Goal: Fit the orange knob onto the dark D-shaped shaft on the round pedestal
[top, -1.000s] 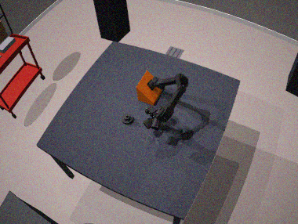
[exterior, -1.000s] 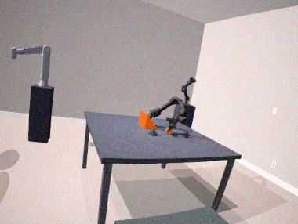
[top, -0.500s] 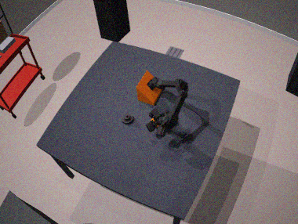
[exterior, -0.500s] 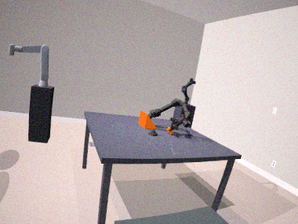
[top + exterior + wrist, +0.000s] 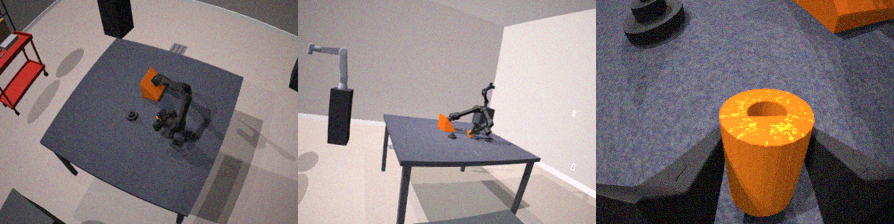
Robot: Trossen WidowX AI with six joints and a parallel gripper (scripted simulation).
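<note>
Right now my gripper tip is 10 mm to the right of the orange knob. Round my gripper tip: round pedestal 200 mm to the right, 60 mm ahead, 10 mm below.
</note>
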